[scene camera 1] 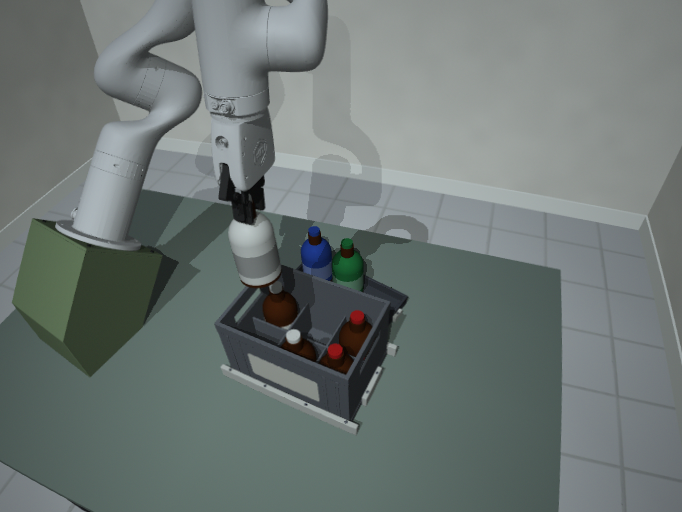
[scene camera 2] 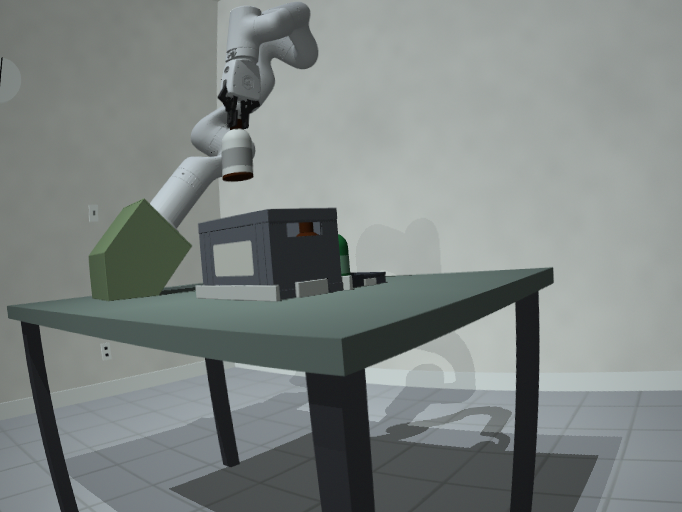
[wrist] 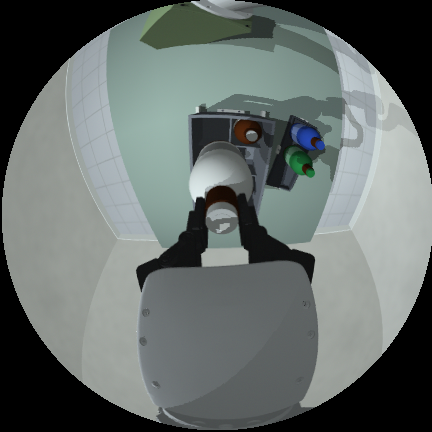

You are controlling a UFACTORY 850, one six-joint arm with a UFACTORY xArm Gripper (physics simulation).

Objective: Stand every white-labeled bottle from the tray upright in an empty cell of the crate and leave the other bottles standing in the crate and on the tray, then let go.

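Observation:
My gripper [scene camera 1: 245, 212] [scene camera 2: 237, 118] [wrist: 221, 206] is shut on the neck of a white-labeled bottle [scene camera 1: 254, 253] [scene camera 2: 237, 151] [wrist: 220, 172]. The bottle hangs upright above the crate [scene camera 1: 234, 344] [scene camera 2: 302, 264] [wrist: 190, 135], clear of its rim in the second scene view. Brown bottles stand in the crate: one with a pale cap [scene camera 1: 279, 308] [wrist: 246, 132], one with a white cap [scene camera 1: 298, 348], and two with red caps [scene camera 1: 355, 333] [scene camera 1: 335, 362]. In the wrist view the held bottle hides much of the crate. A blue bottle [scene camera 1: 316, 256] [wrist: 306, 137] and a green bottle [scene camera 1: 347, 268] [scene camera 2: 343, 256] [wrist: 299, 161] stand on the tray [scene camera 1: 399, 297] [wrist: 278, 182].
The tray stands behind the crate in the first scene view. Pale fixture strips [scene camera 1: 286, 397] [scene camera 2: 236, 292] lie along the crate's base. The green pedestal [scene camera 1: 82, 297] [scene camera 2: 134, 259] [wrist: 195, 30] bears the arm at one side of the table [scene camera 1: 468, 385] [scene camera 2: 385, 314].

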